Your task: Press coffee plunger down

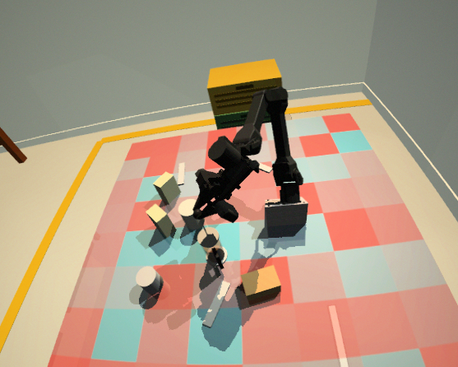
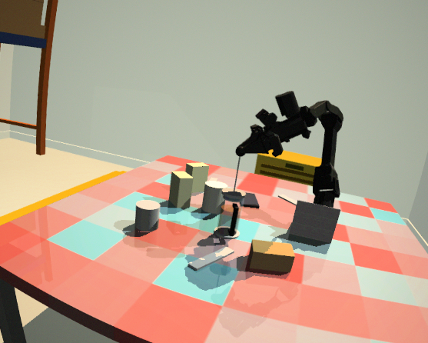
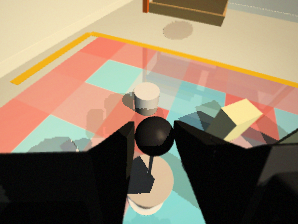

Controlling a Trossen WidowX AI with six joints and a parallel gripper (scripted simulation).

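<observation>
My gripper tip is now 1 cm past the coffee press, 1 cm to the right of it and 13 cm above it. Round my gripper tip: orange box 16 cm behind, 12 cm to the left, 23 cm below; grey cylinder 22 cm ahead, 9 cm to the left, 22 cm below.
</observation>
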